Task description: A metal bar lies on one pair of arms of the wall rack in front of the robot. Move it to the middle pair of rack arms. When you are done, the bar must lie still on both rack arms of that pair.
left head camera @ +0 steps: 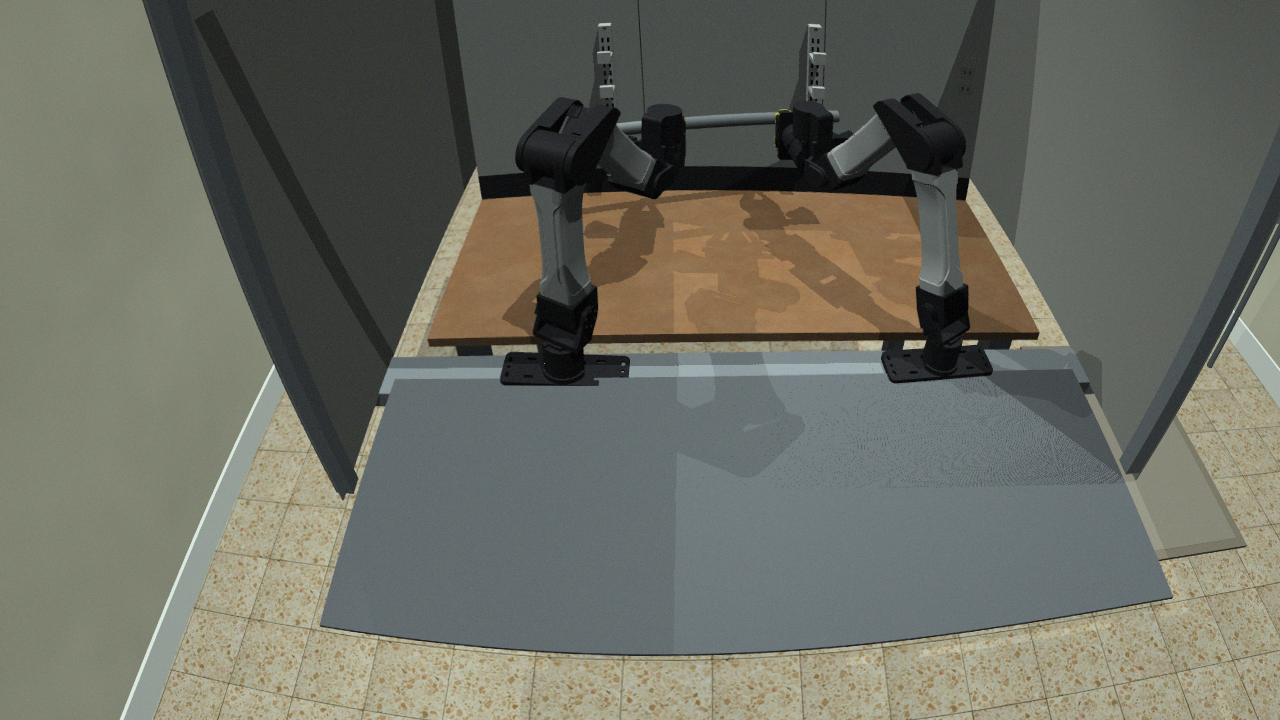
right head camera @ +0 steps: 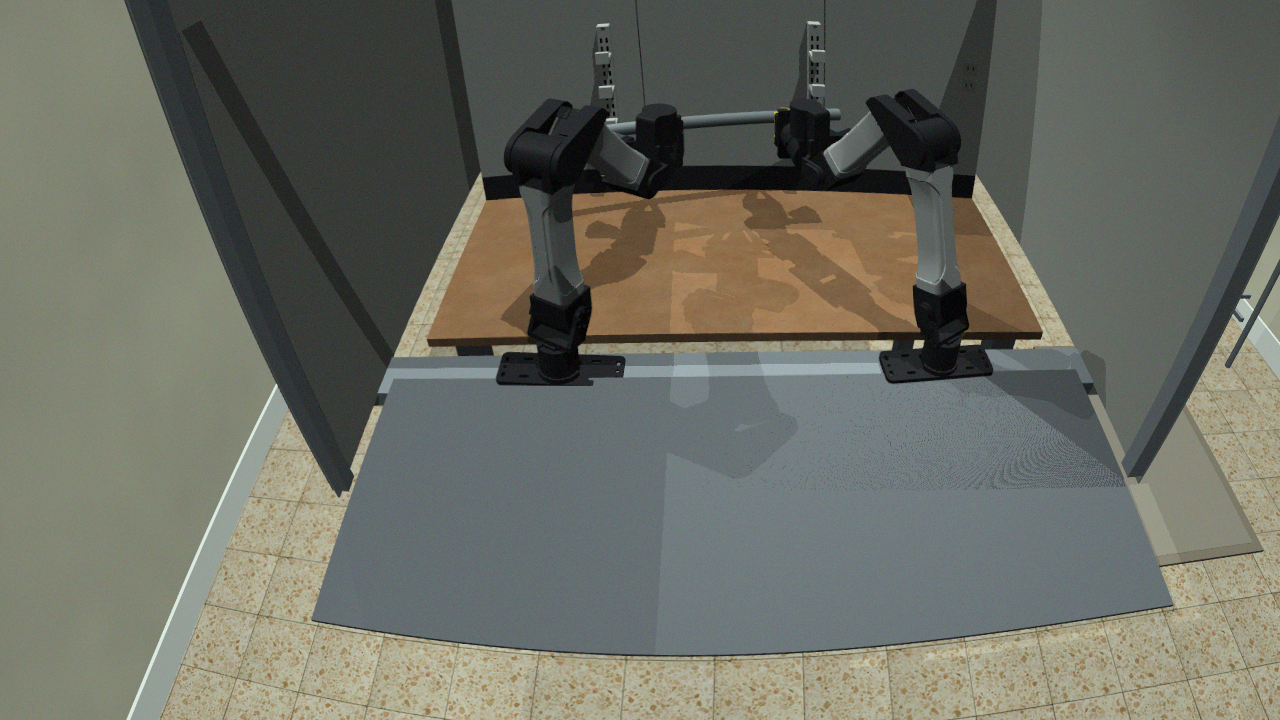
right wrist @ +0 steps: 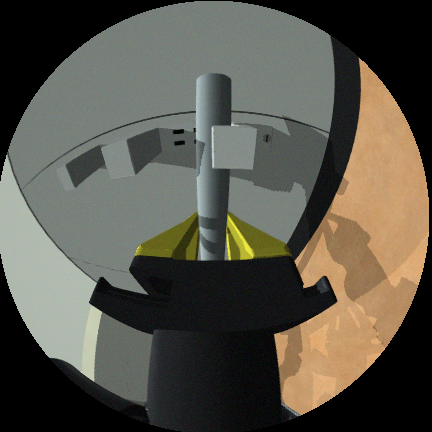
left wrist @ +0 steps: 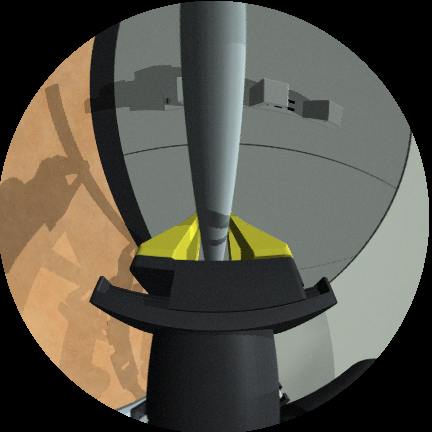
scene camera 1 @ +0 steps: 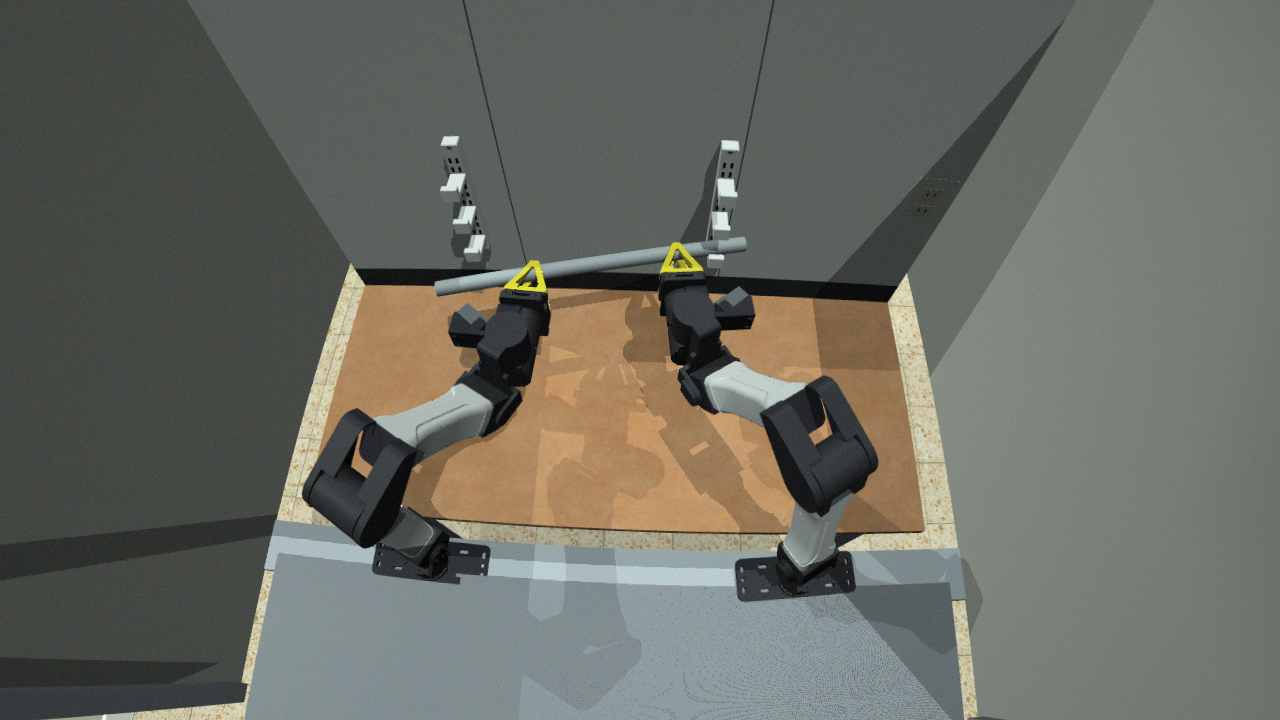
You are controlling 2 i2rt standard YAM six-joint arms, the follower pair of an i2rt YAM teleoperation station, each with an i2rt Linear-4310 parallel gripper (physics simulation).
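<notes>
The grey metal bar (left head camera: pixel 729 120) (right head camera: pixel 729 118) (scene camera 1: pixel 599 263) (left wrist: pixel 212 100) (right wrist: pixel 213 95) slants in scene camera 1, its left end lower in the picture. My left gripper (scene camera 1: pixel 529 275) (left wrist: pixel 213 216) is shut on it left of its middle, my right gripper (scene camera 1: pixel 678 257) (right wrist: pixel 212 216) nearer its right end. In the right wrist view the bar passes behind the tip of the lowest right rack arm (scene camera 1: pixel 715 261) (right wrist: pixel 240 147); whether it touches is unclear. The bar's left part is in front of the left rack strip, out from the lowest left arm (scene camera 1: pixel 475 246). The middle arms (scene camera 1: pixel 464 219) (scene camera 1: pixel 719 222) carry no bar.
The top rack arms (scene camera 1: pixel 453 186) (scene camera 1: pixel 726 190) stick out above the middle ones. The wall (scene camera 1: pixel 608 134) stands behind the rack. A brown table (left head camera: pixel 554 326) (scene camera 1: pixel 572 519) lies below the bar, with a black strip (scene camera 1: pixel 608 277) along the wall's foot.
</notes>
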